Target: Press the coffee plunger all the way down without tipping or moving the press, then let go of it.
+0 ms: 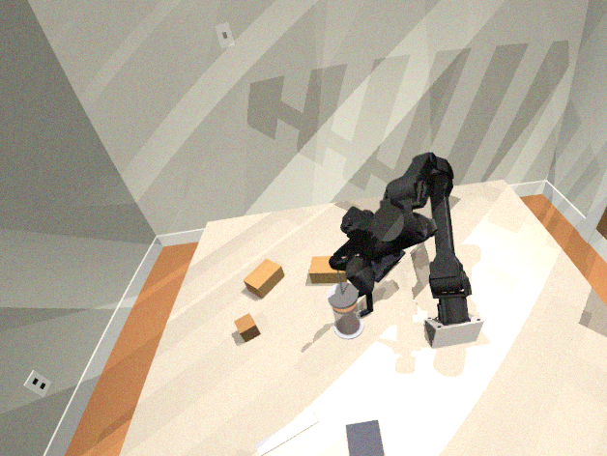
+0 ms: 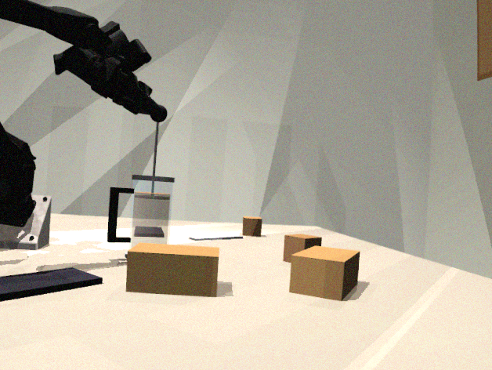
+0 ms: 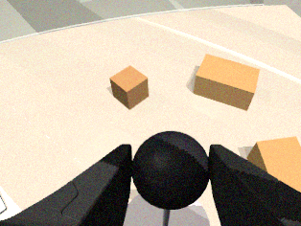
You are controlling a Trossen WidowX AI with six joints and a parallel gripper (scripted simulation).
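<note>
Now: gripper tip 13 cm above the glass coffee press, 2 cm past it and 1 cm to the left of it.
</note>
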